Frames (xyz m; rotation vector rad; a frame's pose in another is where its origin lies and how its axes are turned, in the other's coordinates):
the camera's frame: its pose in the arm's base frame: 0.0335 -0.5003 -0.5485 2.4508 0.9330 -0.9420
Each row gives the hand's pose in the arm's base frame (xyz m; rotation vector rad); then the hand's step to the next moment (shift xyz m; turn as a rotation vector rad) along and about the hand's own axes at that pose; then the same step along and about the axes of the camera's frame.
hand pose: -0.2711 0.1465 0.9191 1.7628 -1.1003 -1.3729
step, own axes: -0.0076 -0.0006 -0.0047 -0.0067 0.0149 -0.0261
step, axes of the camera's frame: 0.0026 -0.0020 -0.0083 -0.0040 0.0171 -0.0253
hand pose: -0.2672 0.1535 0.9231 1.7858 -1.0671 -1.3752
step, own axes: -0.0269 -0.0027 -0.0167 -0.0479 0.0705 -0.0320
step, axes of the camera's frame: 0.0092 -0.0077 -0.0294 -0.0526 0.0075 -0.0739
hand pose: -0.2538 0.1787 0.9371 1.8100 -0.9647 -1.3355
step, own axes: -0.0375 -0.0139 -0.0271 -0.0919 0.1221 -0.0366
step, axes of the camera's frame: 0.0224 -0.0146 -0.0402 -0.0993 -0.0050 -0.1217
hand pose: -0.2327 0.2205 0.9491 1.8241 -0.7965 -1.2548
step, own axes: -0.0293 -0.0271 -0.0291 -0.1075 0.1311 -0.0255
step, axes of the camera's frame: 0.0339 -0.0190 -0.0305 -0.1145 -0.0191 -0.1262
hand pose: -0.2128 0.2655 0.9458 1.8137 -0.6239 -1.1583
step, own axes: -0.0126 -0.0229 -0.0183 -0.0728 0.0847 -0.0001
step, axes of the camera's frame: 0.0258 -0.0145 -0.0119 -0.0838 -0.0207 -0.0709
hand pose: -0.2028 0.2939 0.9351 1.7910 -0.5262 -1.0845
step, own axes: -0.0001 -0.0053 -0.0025 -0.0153 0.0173 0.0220
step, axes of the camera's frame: 0.0055 -0.0020 0.0003 -0.0302 -0.0099 0.0023
